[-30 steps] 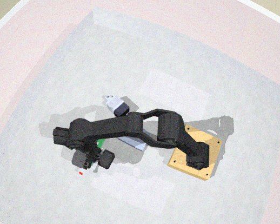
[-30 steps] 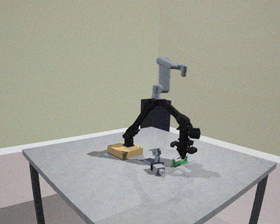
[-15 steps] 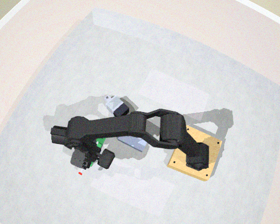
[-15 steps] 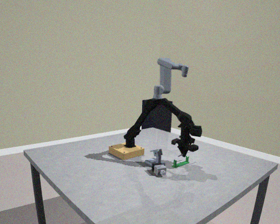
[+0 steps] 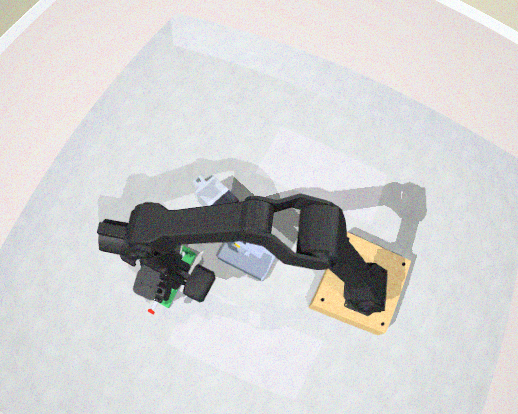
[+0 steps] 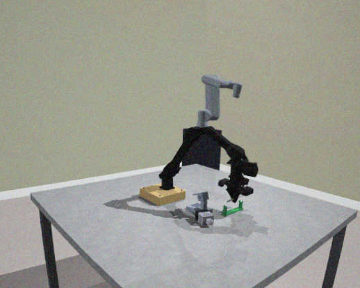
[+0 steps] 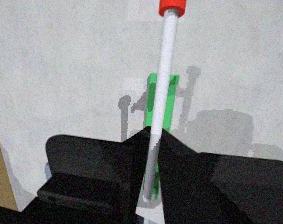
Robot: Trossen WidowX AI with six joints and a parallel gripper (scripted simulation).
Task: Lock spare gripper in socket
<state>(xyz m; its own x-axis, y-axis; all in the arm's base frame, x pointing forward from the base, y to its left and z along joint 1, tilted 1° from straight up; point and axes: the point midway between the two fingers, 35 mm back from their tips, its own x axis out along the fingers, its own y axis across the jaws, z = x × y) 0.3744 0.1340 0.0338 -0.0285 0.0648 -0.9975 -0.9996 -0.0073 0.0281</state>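
My gripper tip is 10 mm to the left of the narrow green cradle and 20 mm above it. From my gripper tip the other things lie so: spare gripper (20 mm ahead, 220 mm to the right, 20 mm below); mount (100 mm behind, 130 mm to the right, 10 mm above).
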